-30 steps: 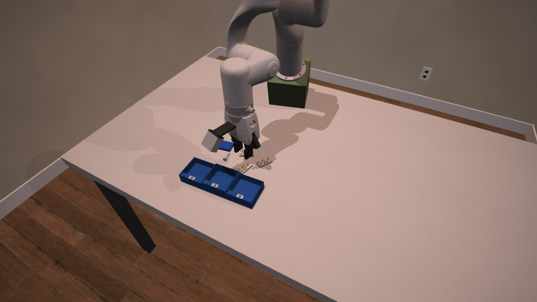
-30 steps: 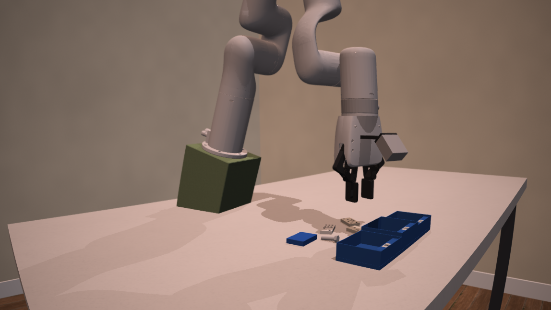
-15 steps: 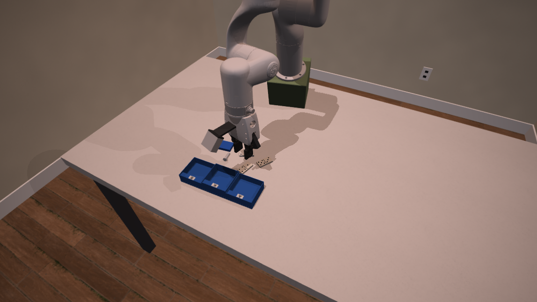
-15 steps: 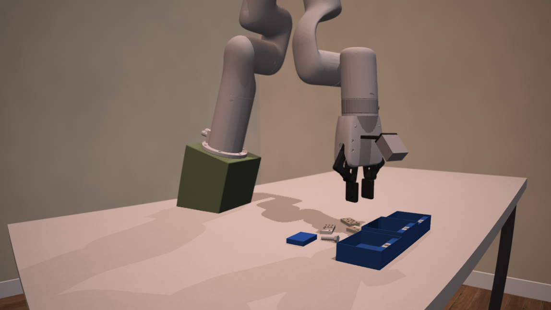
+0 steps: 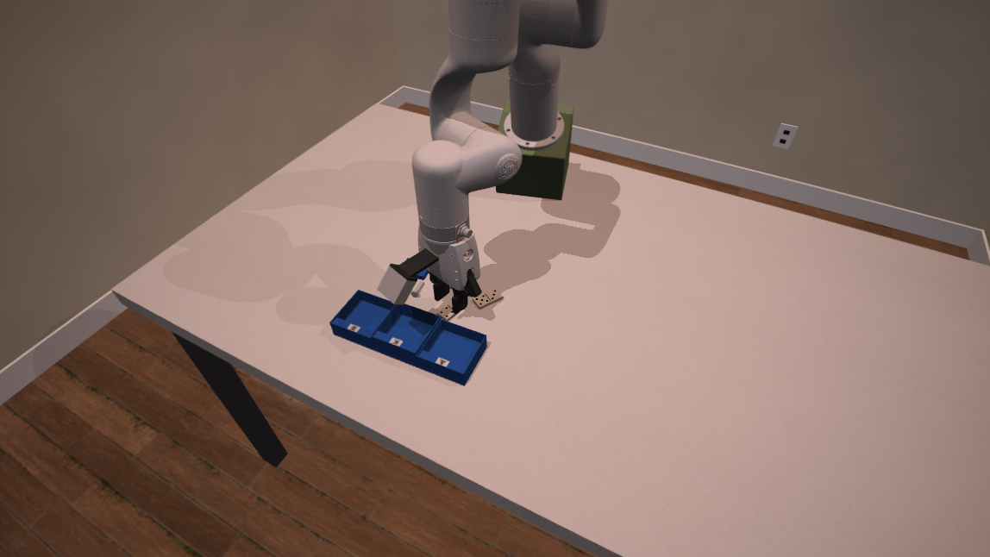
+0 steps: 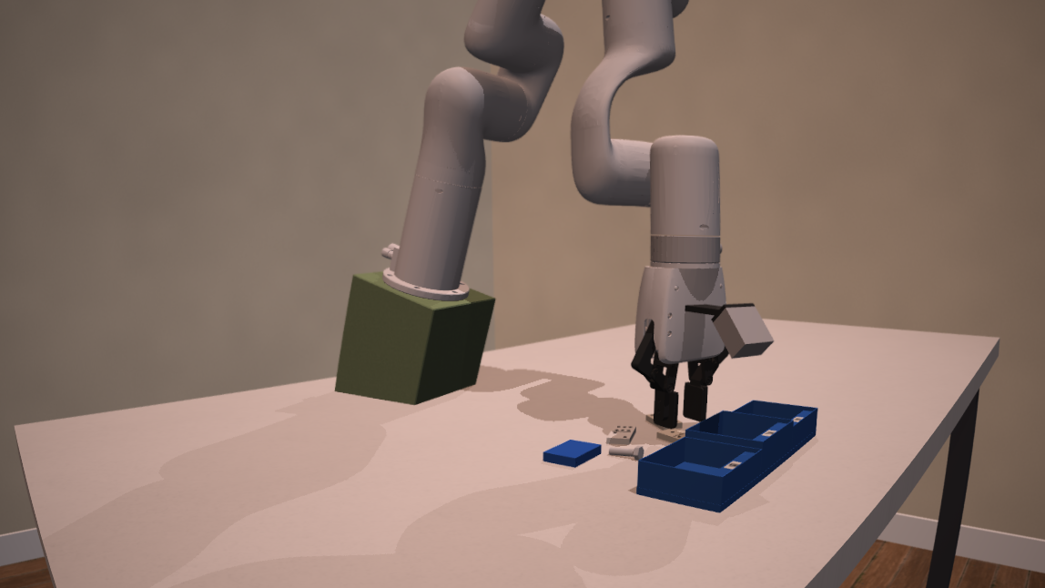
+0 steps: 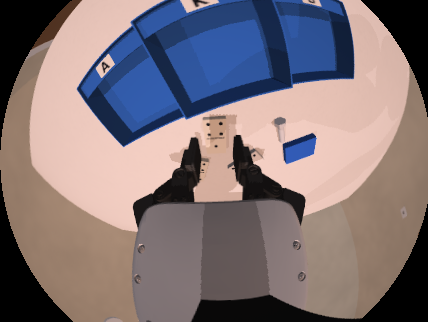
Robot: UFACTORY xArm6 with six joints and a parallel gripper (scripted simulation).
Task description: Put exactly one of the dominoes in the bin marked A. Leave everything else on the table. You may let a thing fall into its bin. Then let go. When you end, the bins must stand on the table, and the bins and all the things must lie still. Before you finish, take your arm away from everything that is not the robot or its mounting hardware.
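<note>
My hand is 4 cm above the white domino. The rest, counted from my hand: joined blue bins: 9 cm ahead, 5 cm to the right, 2 cm below; grey bolt: 2 cm behind, 8 cm to the right, 3 cm below; flat blue block: 8 cm behind, 10 cm to the right, 4 cm below.
</note>
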